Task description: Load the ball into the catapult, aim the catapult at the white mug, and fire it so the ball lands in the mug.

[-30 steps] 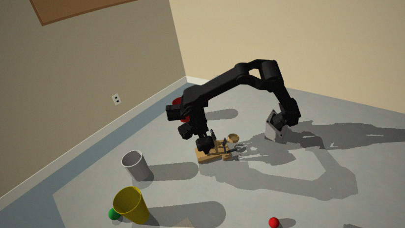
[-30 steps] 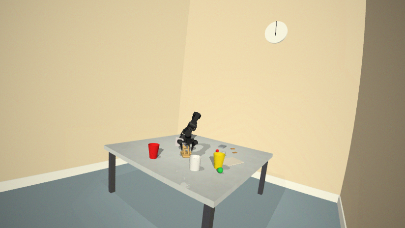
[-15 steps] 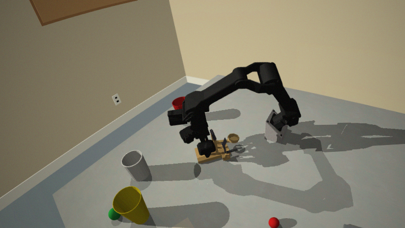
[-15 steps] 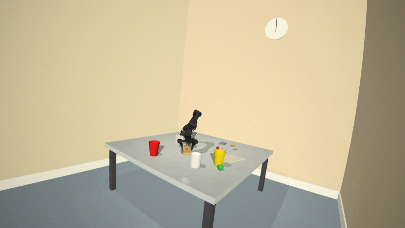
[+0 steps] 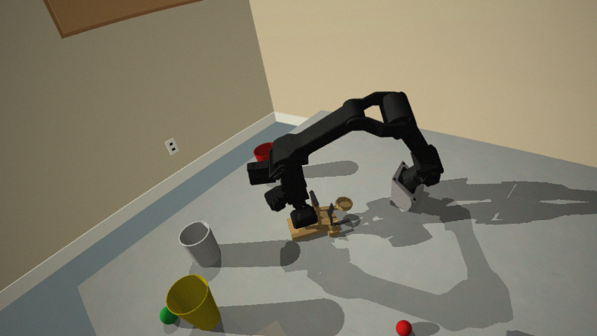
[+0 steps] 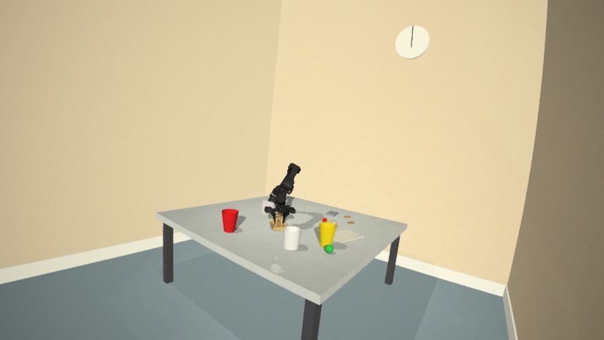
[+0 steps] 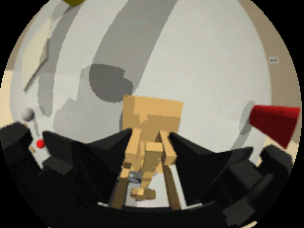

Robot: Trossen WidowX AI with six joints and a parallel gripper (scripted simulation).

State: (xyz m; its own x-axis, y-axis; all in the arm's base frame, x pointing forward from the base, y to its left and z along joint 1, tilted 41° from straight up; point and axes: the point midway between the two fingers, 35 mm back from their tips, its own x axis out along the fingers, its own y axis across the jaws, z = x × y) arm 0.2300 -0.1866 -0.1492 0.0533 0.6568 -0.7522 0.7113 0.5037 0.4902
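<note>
The small red ball is 340 mm to the left of my gripper tip, 170 mm ahead of it and 20 mm below it. Also, from my gripper tip: red cup: 240 mm to the right, 180 mm behind; white mug: 210 mm to the right, 210 mm ahead; yellow cup: 350 mm ahead, 60 mm to the right.
</note>
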